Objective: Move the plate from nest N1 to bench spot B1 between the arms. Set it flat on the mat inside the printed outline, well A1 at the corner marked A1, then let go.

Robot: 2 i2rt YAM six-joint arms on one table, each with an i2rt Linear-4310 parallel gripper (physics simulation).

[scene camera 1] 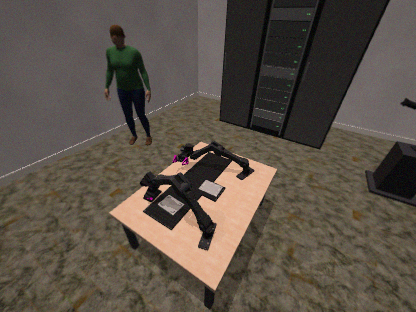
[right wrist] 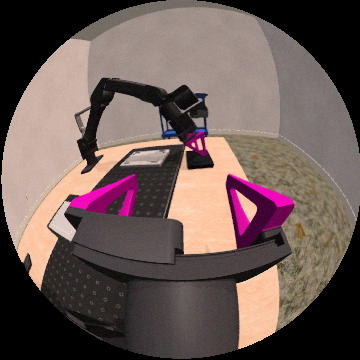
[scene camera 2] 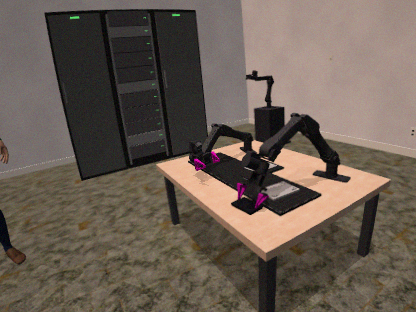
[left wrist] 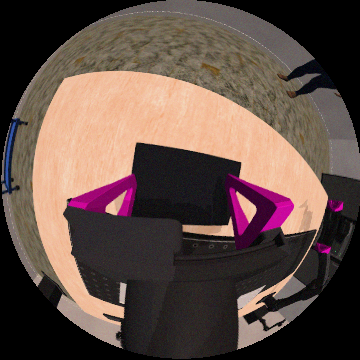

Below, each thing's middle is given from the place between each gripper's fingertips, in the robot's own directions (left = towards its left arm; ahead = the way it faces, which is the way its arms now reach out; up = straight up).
Labels:
I see my left gripper 2 cm above the black well plate [left wrist: 188, 186], 1 cm to the left of it and 1 cm past it.
Right now my right hand is 31 cm to the right of the black well plate, 12 cm above it and 2 cm short of it.

